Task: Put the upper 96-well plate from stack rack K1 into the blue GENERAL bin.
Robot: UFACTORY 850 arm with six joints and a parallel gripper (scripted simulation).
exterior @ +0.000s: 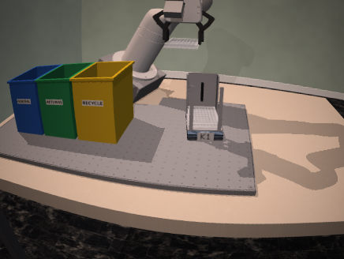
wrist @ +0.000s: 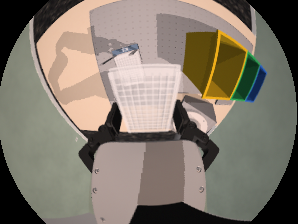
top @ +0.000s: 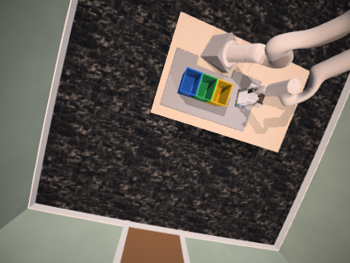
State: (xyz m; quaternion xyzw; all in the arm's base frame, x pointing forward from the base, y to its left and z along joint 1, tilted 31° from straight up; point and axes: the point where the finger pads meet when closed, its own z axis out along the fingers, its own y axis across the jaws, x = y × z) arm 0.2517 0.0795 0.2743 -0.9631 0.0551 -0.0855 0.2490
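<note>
Right now the blue general bin is 3 cm ahead of my hand, 47 cm to the right of it and 17 cm below it. The rest, counted from my hand: green returns bin: 3 cm ahead, 34 cm to the right, 17 cm below; yellow recycle bin: 4 cm ahead, 21 cm to the right, 17 cm below.
</note>
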